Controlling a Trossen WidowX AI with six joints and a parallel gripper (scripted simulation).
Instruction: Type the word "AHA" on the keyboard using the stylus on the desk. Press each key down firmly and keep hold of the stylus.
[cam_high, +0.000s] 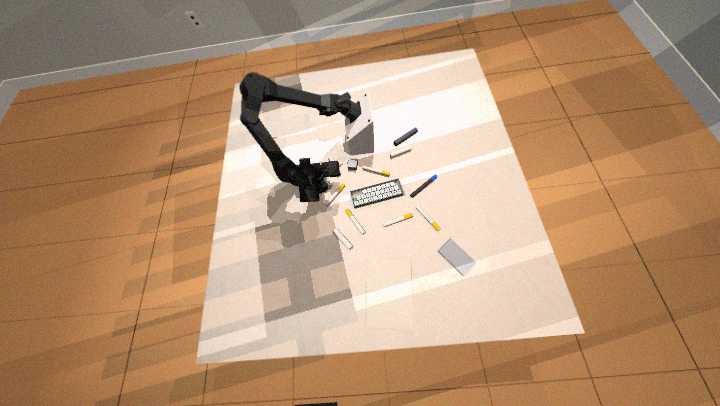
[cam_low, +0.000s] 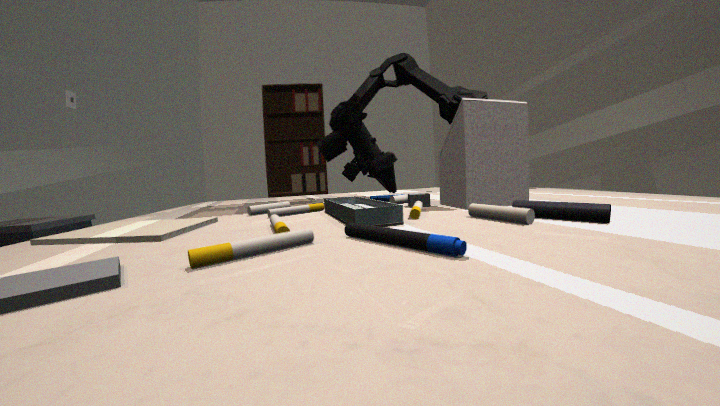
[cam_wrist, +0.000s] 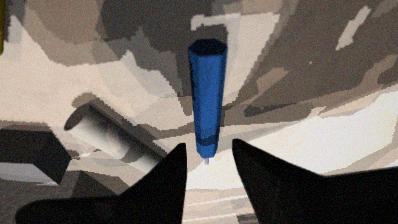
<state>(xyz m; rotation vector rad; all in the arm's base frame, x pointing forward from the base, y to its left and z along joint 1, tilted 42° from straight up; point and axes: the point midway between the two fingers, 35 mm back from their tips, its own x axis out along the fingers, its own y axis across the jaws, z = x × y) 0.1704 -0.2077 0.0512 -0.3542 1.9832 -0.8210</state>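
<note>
The stylus is 2 cm behind my gripper tip and 1 cm below it. The rest, counted from my gripper tip: flat grey slab 44 cm ahead, 47 cm to the left, 2 cm below; flat white pad 52 cm ahead, 20 cm to the left, 2 cm below.
</note>
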